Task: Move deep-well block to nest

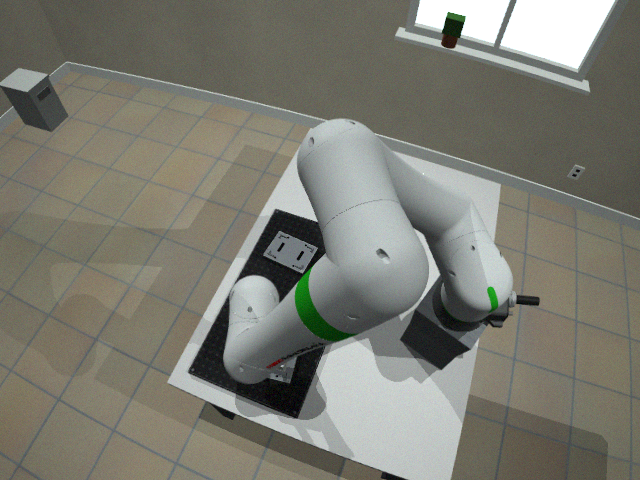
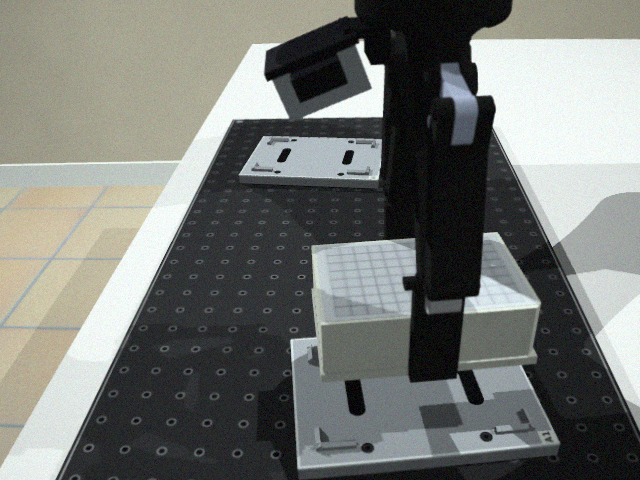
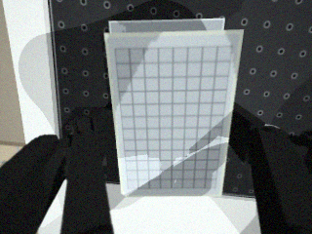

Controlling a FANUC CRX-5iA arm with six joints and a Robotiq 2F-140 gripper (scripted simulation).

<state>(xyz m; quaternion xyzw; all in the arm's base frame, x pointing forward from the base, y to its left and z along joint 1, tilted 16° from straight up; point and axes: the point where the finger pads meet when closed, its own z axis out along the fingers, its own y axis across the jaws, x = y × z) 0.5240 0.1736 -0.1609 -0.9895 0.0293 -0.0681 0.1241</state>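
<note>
Now: hand 8 cm above the A1 mark, 7 cm past it and 6 cm to the right of it. From my hand the other things lie so: 96-well deep-well block 1 cm below.
</note>
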